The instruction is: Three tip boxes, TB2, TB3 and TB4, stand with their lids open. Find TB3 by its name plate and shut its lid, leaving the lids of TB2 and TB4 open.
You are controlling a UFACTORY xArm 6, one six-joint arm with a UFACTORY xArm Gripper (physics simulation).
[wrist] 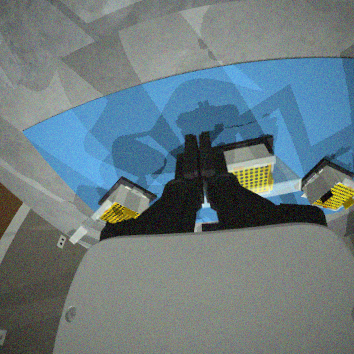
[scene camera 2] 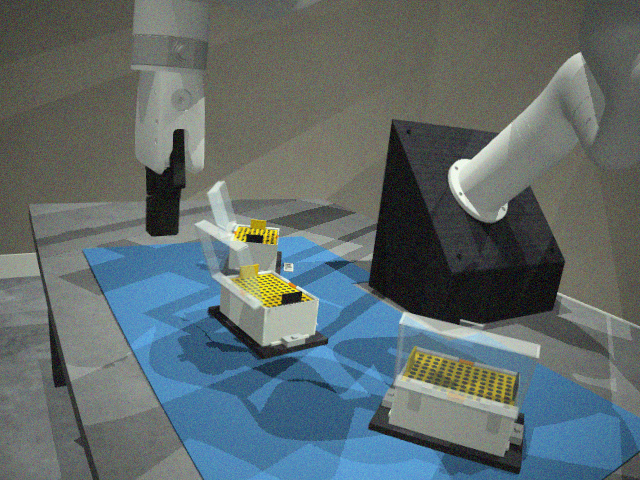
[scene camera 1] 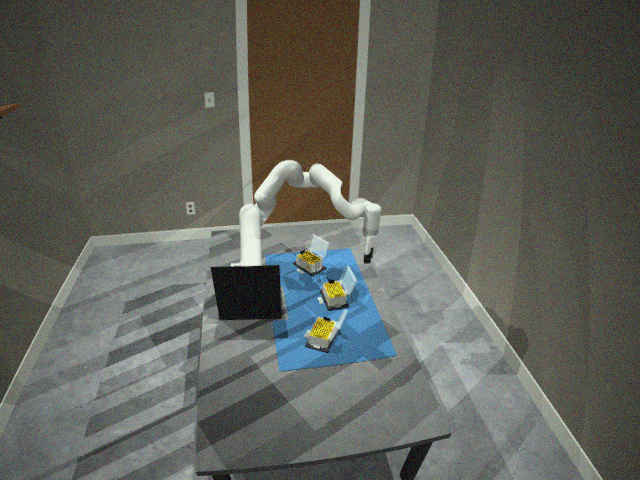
Labels:
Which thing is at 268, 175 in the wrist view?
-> A lid.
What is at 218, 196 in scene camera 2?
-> A lid.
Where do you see a lid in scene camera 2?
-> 228, 260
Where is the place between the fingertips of my gripper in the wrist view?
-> At 200, 149

